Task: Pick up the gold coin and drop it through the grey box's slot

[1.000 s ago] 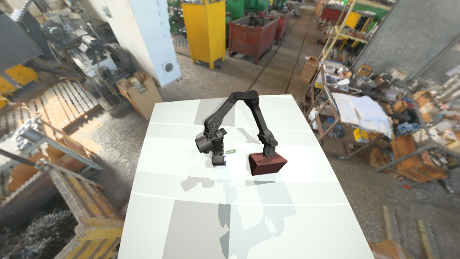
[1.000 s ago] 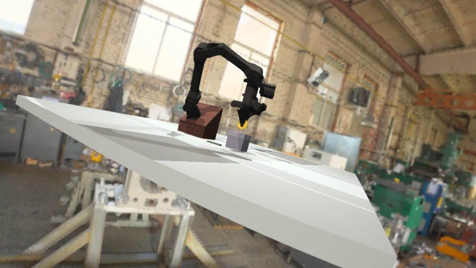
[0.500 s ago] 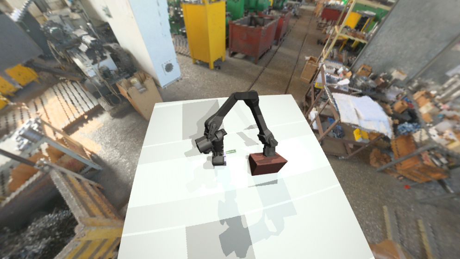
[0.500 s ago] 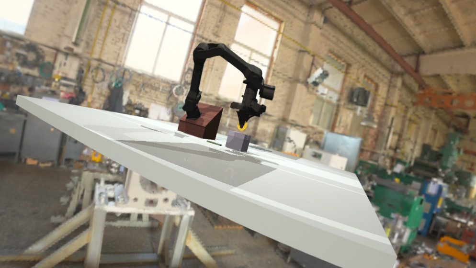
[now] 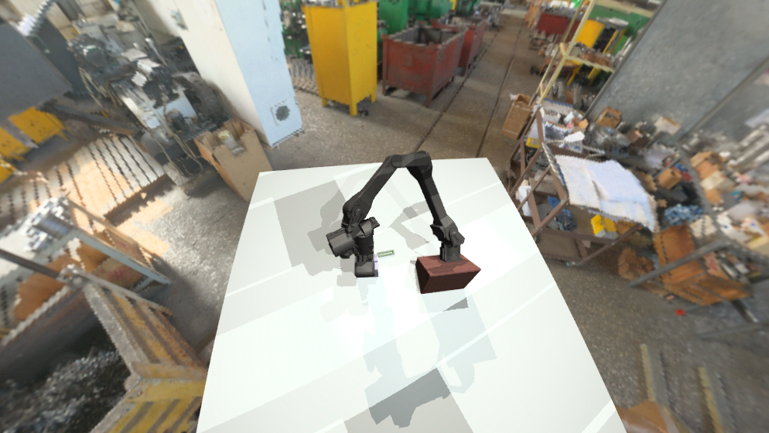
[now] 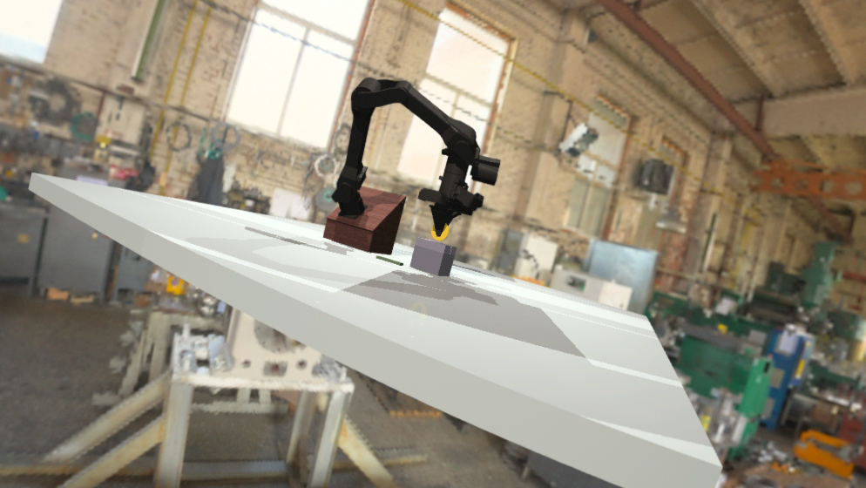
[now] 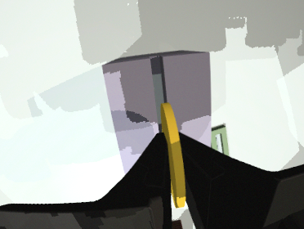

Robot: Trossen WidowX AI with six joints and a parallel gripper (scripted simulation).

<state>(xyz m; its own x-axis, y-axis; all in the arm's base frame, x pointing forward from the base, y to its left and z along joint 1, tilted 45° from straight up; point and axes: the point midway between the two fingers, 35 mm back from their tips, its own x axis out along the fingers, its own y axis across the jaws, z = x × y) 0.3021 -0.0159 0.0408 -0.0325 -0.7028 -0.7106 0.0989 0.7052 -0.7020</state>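
Now: gripper tip 1 cm below the gold coin.
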